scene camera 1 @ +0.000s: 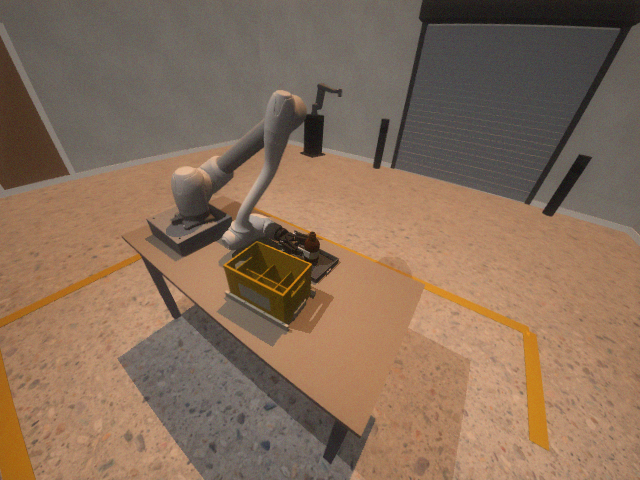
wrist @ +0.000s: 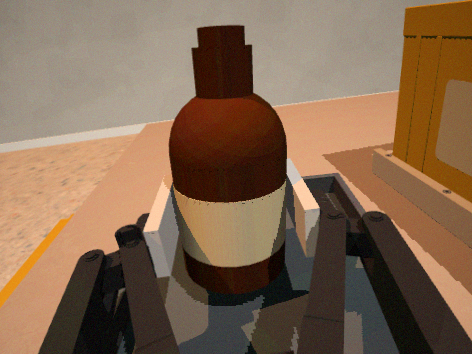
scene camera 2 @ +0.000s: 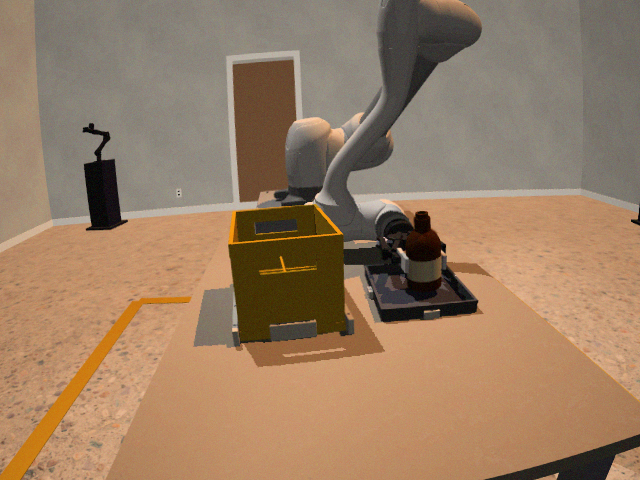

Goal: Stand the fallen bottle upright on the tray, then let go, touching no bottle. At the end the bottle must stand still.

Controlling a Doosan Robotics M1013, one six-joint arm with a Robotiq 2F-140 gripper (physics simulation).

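Places are measured from the arm's base along level axes (x ahead, y left, z up), in millimetres.
Pixels of known places: gripper, fingertip midpoint: (scene camera 1: 314, 251) (wrist: 230, 185) (scene camera 2: 426, 264); arm's base, link origin: (scene camera 1: 196, 217) (scene camera 2: 312, 198).
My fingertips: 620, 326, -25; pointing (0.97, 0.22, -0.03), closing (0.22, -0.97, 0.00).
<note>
For each thing: its top centre in the pictures, then the offset to it from my fingertips, as dx, dy, dz. Level surfaces: height alone.
- brown bottle, top centre: (wrist: 209, 26) (scene camera 2: 423, 211) (scene camera 1: 312, 232) -14, -5, +105
- black tray, top centre: (wrist: 254, 264) (scene camera 2: 416, 281) (scene camera 1: 307, 257) -30, -17, -47
- yellow crate, top centre: (scene camera 2: 279, 220) (scene camera 1: 268, 264) +42, -282, +102
- table, surface height: dz -73
A brown bottle (scene camera 1: 311, 248) (scene camera 2: 423, 258) (wrist: 229, 165) with a cream label stands upright within the walls of the black tray (scene camera 1: 325, 273) (scene camera 2: 429, 313). Its base is at or very close to the tray floor; I cannot tell whether it touches. My gripper (scene camera 2: 423, 261) (wrist: 230, 185) reaches in low from the robot's side and is shut on the bottle, one pale fingertip pad on each side at the label's height. In the scene camera 1 view the fingers are small and partly hidden behind the bottle.
A yellow crate (scene camera 1: 268, 289) (scene camera 2: 289, 289) (wrist: 435, 100) with dividers stands beside the tray, held by low grey brackets on the table (scene camera 1: 361, 330) (scene camera 2: 361, 413). The arm's base stands at the table's far end. Part of the forearm is behind the crate in the scene camera 2 view.
</note>
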